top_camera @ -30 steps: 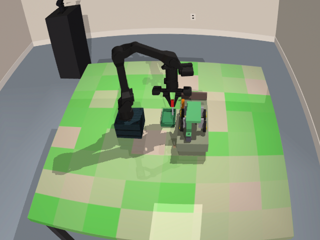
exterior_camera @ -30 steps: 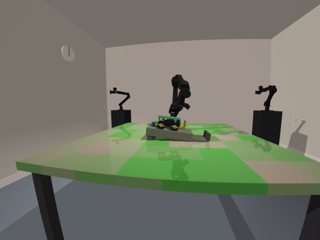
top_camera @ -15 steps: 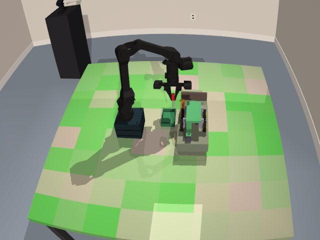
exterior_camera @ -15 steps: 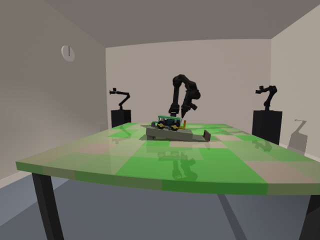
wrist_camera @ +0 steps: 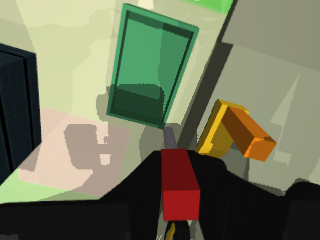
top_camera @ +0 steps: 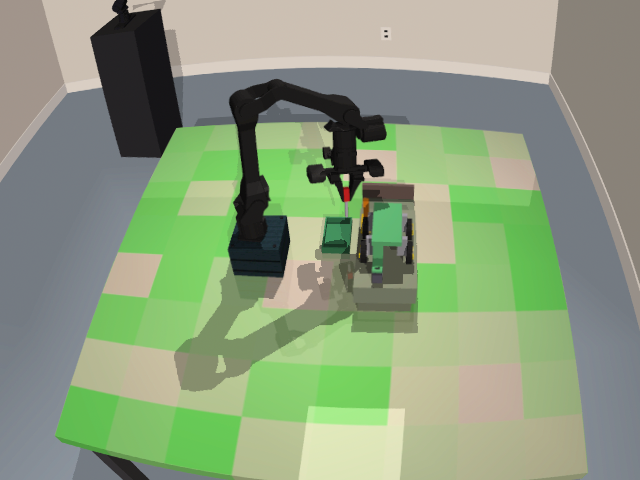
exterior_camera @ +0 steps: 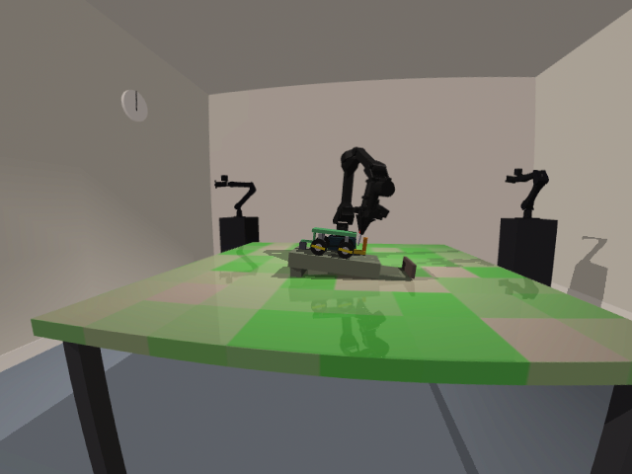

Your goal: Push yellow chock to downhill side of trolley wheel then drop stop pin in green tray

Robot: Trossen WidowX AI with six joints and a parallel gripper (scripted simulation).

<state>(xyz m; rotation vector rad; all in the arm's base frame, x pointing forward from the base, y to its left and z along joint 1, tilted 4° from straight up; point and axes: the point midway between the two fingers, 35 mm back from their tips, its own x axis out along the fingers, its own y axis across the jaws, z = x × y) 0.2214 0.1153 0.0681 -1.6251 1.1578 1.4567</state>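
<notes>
My gripper tip is now right at the red-headed stop pin. From my gripper tip the other things lie so: yellow chock 5 cm ahead, 5 cm below; trolley 12 cm ahead, 9 cm to the right, 2 cm below; green tray 3 cm behind, 14 cm below.
</notes>
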